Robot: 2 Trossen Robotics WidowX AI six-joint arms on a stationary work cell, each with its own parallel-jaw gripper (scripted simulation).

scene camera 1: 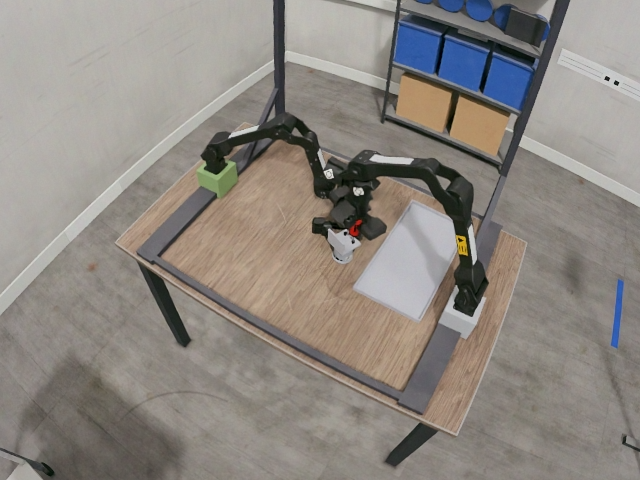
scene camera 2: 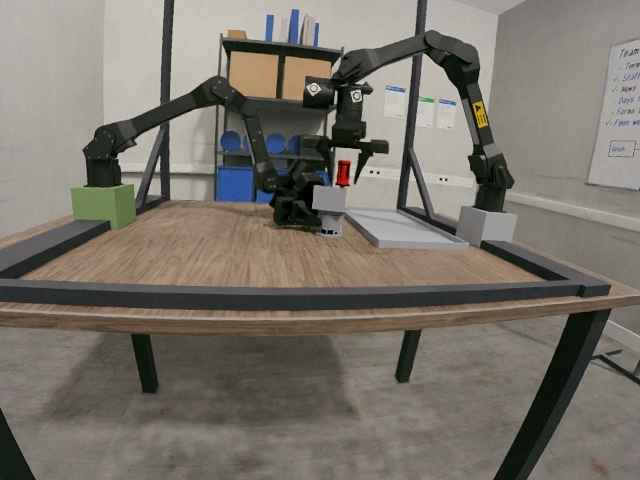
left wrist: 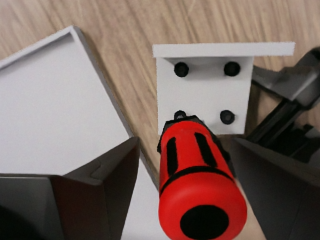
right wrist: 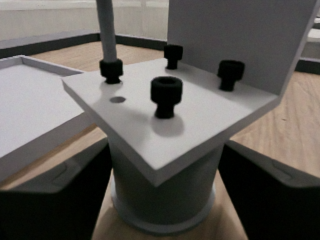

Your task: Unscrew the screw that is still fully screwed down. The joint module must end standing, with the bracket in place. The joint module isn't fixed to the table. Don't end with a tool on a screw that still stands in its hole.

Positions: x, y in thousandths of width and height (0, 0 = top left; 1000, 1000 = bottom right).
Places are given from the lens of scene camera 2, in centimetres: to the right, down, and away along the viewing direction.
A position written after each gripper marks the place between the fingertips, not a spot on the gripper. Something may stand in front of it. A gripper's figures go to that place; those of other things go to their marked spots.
left gripper (scene camera 2: 535, 382): 5, -13, 66
right gripper (scene camera 2: 518, 464): 3, -4, 66
shallow grey tray (scene camera 2: 615, 480): 19, -2, 75
grey bracket (scene camera 2: 507, 414): 1, -9, 62
The marked spots on the grey bracket and the shallow grey tray are 23 cm apart.
